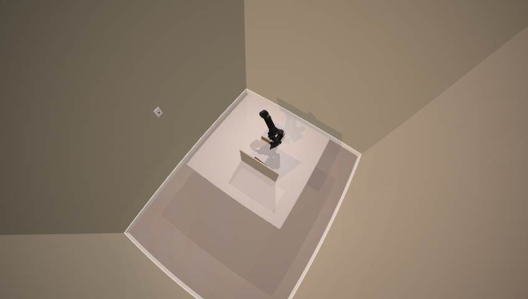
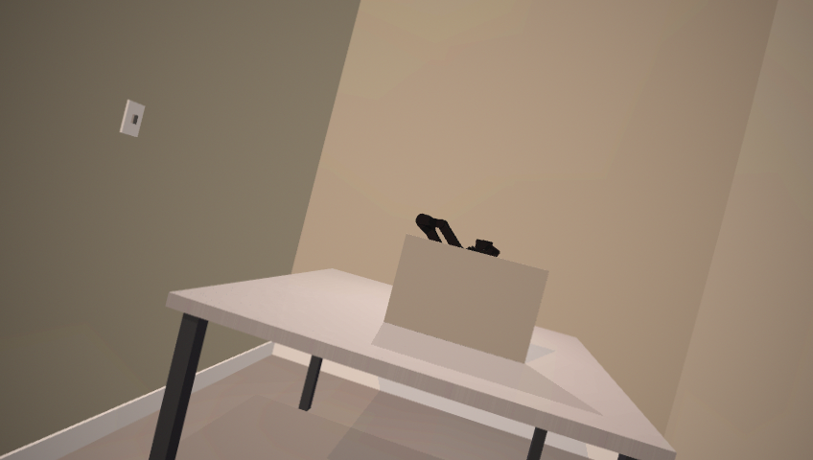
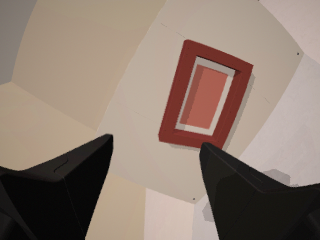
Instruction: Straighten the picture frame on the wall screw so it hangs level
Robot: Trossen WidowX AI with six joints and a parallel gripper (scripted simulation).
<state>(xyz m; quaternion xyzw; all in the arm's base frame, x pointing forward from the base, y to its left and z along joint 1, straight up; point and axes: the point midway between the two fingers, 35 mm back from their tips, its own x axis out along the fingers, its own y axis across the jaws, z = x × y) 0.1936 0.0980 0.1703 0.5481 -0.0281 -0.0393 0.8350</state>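
My gripper tip is 190 mm short of the picture frame, 40 mm to the left of it and 90 mm above it. Also, from my gripper tip: wall panel 200 mm ahead, 40 mm to the right, 100 mm below.
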